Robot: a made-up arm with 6 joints.
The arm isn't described. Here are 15 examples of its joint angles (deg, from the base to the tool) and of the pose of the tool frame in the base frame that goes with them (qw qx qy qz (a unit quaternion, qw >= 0); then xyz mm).
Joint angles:
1: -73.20 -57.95 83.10 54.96 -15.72 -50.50
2: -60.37 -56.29 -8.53 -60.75 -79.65 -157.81
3: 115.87 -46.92 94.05 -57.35 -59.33 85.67
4: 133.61 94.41 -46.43 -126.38 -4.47 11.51
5: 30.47 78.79 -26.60 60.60 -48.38 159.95
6: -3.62 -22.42 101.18 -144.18 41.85 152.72
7: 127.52 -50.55 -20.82 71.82 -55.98 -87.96
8: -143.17 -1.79 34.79 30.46 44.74 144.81
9: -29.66 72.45 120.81 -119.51 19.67 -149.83
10: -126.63 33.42 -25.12 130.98 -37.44 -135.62
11: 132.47 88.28 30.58 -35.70 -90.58 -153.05
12: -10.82 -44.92 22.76 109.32 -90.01 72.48
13: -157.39 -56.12 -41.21 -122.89 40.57 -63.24
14: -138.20 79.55 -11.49 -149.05 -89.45 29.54
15: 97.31 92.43 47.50 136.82 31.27 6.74
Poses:
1: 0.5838 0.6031 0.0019 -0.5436 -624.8 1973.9 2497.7
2: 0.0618 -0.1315 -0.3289 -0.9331 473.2 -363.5 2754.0
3: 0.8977 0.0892 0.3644 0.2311 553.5 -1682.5 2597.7
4: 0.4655 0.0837 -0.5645 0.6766 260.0 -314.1 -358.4
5: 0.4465 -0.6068 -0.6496 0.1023 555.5 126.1 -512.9
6: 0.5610 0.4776 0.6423 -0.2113 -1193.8 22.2 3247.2
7: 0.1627 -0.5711 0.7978 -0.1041 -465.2 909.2 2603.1
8: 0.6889 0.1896 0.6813 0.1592 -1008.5 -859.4 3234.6
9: 0.2092 -0.4114 -0.2358 0.8552 1663.3 -1006.7 2760.1
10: 0.5853 -0.7603 -0.2793 -0.0377 -1144.8 -1399.8 347.6
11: 0.5839 -0.3186 -0.5738 0.4778 -1260.5 1154.5 -239.2
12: 0.7912 -0.2615 -0.1082 0.5421 -147.4 -206.0 3172.0
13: 0.9170 0.3688 -0.1477 -0.0363 -1193.2 -318.2 2077.0
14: 0.5953 0.5644 0.3423 0.4582 -879.7 -976.2 -366.5
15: 0.7764 -0.3322 -0.4354 -0.3119 -419.8 2201.2 -174.9
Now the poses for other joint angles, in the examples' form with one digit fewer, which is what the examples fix.
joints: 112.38 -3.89 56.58 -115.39 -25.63 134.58
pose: 0.781 -0.347 0.478 0.204 -448 651 3538
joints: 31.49 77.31 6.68 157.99 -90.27 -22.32
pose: 0.068 0.130 -0.197 -0.969 1597 894 -98
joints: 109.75 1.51 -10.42 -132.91 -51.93 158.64
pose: 0.679 -0.656 0.331 0.017 -865 1755 1823
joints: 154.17 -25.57 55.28 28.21 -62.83 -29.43
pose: 0.301 -0.821 0.480 0.075 -42 120 3456
